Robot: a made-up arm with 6 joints.
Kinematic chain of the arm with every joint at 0, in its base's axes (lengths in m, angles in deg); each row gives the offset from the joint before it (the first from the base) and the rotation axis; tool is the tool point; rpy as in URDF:
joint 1: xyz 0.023 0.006 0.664 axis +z
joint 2: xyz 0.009 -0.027 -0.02 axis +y
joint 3: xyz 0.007 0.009 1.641 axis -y
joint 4: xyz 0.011 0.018 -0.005 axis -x
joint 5: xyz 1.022 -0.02 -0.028 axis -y
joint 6: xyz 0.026 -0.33 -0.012 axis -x
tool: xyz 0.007 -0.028 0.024 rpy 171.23 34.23 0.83
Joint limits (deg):
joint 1: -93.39..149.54
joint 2: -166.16..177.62
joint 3: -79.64..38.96
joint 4: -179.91..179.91
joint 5: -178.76..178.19
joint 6: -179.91..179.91
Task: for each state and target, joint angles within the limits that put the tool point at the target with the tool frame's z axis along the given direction. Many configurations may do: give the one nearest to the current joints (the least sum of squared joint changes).
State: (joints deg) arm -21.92 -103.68 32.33 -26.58 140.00 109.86
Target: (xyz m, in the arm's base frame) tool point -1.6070 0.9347 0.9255 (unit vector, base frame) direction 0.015 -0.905 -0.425
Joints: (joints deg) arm -39.10 -114.99 -7.60 11.56 90.51 123.48
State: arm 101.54 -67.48 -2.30 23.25 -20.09 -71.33
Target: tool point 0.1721 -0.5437 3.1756 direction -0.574 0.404 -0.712
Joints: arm 79.21 -25.59 38.96 61.19 -49.90 -86.37
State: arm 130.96 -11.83 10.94 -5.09 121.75 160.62
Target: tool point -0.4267 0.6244 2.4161 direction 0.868 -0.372 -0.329
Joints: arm 149.54 -13.17 -8.26 16.76 72.11 165.93
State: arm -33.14 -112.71 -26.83 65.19 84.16 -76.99
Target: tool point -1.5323 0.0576 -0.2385 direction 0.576 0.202 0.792
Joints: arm -13.22 -157.27 -23.72 35.23 88.16 -84.55
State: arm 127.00 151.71 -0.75 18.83 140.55 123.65
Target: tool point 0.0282 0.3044 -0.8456 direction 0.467 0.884 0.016
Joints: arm 139.42 134.54 -38.64 43.47 109.24 109.74
